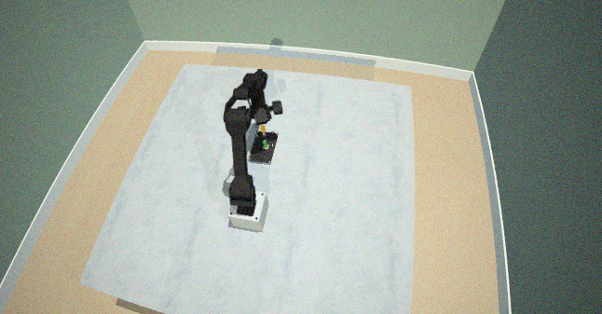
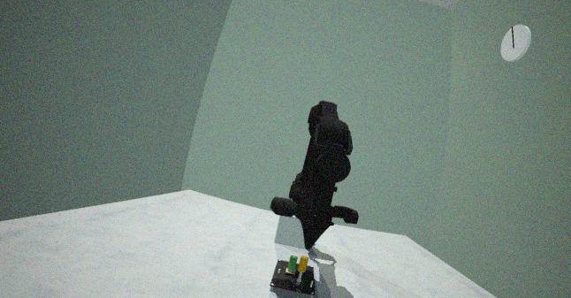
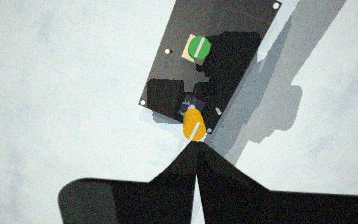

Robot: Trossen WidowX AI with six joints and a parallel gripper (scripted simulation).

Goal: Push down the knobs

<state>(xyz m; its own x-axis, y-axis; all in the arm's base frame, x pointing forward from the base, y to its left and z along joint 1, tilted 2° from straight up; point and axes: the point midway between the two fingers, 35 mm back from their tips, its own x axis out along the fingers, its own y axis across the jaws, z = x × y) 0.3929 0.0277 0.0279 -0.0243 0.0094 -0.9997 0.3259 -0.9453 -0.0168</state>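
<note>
The yellow knob is 4 cm below my gripper tip. Also, from my gripper tip: green knob (6 cm below, 6 cm behind, 2 cm to the right).
</note>
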